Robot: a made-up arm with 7 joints. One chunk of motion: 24 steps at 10 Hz.
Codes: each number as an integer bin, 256 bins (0 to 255) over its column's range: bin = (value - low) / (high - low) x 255, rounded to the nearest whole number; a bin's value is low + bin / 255 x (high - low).
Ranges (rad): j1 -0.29..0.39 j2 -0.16..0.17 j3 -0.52..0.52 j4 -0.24..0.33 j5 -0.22..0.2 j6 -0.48..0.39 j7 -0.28..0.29
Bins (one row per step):
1: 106 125 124 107 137 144 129
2: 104 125 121 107 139 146 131
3: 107 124 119 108 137 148 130
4: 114 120 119 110 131 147 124
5: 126 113 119 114 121 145 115
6: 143 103 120 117 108 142 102
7: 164 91 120 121 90 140 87
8: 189 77 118 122 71 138 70
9: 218 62 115 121 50 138 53
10: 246 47 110 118 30 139 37
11: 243 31 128 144 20 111 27
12: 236 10 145 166 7 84 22
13: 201 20 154 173 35 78 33
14: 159 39 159 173 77 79 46
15: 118 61 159 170 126 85 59
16: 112 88 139 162 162 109 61
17: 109 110 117 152 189 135 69
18: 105 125 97 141 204 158 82
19: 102 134 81 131 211 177 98
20: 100 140 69 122 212 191 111
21: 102 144 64 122 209 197 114
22: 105 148 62 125 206 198 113
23: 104 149 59 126 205 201 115
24: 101 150 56 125 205 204 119
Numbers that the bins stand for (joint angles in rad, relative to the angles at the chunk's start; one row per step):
1: -0.0073 0.0018 -0.0143 -0.0008 0.0056 0.0113 0.0084
2: -0.0127 0.0018 -0.0265 -0.0008 0.0089 0.0181 0.0128
3: -0.0047 0.0005 -0.0347 0.0014 0.0056 0.0249 0.0106
4: 0.0140 -0.0047 -0.0347 0.0059 -0.0042 0.0215 -0.0028
5: 0.0460 -0.0138 -0.0347 0.0148 -0.0207 0.0147 -0.0229
6: 0.0913 -0.0267 -0.0306 0.0215 -0.0421 0.0045 -0.0520
7: 0.1473 -0.0422 -0.0306 0.0305 -0.0718 -0.0024 -0.0855
8: 0.2140 -0.0604 -0.0387 0.0327 -0.1031 -0.0092 -0.1235
9: 0.2913 -0.0798 -0.0510 0.0305 -0.1376 -0.0092 -0.1615
10: 0.3660 -0.0992 -0.0714 0.0238 -0.1706 -0.0058 -0.1973
11: 0.3580 -0.1199 0.0020 0.0819 -0.1871 -0.1013 -0.2196
12: 0.3393 -0.1471 0.0714 0.1311 -0.2085 -0.1934 -0.2308
13: 0.2460 -0.1341 0.1081 0.1467 -0.1624 -0.2139 -0.2062
14: 0.1340 -0.1095 0.1285 0.1467 -0.0932 -0.2105 -0.1772
15: 0.0247 -0.0811 0.1285 0.1400 -0.0125 -0.1900 -0.1481
16: 0.0087 -0.0461 0.0469 0.1221 0.0468 -0.1081 -0.1436
17: 0.0007 -0.0176 -0.0428 0.0998 0.0913 -0.0194 -0.1258
18: -0.0100 0.0018 -0.1244 0.0752 0.1160 0.0591 -0.0967
19: -0.0180 0.0134 -0.1896 0.0528 0.1275 0.1239 -0.0609
20: -0.0233 0.0212 -0.2386 0.0327 0.1292 0.1716 -0.0319
21: -0.0180 0.0264 -0.2590 0.0327 0.1242 0.1921 -0.0252
22: -0.0100 0.0315 -0.2671 0.0394 0.1193 0.1955 -0.0274
23: -0.0127 0.0328 -0.2794 0.0416 0.1176 0.2058 -0.0229
24: -0.0207 0.0341 -0.2916 0.0394 0.1176 0.2160 -0.0140

